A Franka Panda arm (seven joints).
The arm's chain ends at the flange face. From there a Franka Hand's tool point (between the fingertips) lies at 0.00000 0.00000 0.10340 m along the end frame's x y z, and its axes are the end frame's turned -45 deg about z.
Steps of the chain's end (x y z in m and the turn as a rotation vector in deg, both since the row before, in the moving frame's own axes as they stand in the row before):
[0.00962 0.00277 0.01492 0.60 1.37 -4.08]
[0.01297 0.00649 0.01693 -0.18 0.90 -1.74]
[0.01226 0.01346 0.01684 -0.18 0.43 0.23]
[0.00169 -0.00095 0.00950 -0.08 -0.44 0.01]
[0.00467 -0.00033 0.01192 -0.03 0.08 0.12]
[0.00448 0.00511 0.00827 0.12 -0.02 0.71]
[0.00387 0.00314 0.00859 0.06 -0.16 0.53]
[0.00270 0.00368 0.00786 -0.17 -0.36 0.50]
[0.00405 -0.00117 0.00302 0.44 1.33 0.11]
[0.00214 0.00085 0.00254 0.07 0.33 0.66]
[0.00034 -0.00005 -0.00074 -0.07 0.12 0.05]
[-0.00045 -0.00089 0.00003 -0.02 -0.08 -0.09]
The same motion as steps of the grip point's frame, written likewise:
[0.00739 0.00965 0.01488 -0.54 1.39 -4.08]
[0.00552 0.01512 0.01692 -0.76 0.51 -1.74]
[-0.00053 0.01897 0.01684 -0.43 0.18 0.23]
[0.00120 0.00006 0.00950 0.25 -0.37 0.01]
[0.00360 0.00321 0.01192 -0.08 0.04 0.12]
[-0.00032 0.00660 0.00827 0.10 0.07 0.71]
[0.00039 0.00468 0.00859 0.16 -0.07 0.53]
[-0.00137 0.00427 0.00786 0.13 -0.37 0.50]
[0.00595 0.00317 0.00299 -0.63 1.25 0.11]
[0.00142 0.00245 0.00254 -0.18 0.28 0.66]
[0.00034 0.00045 -0.00074 -0.13 0.04 0.05]
[0.00018 -0.00102 0.00003 0.04 -0.07 -0.09]

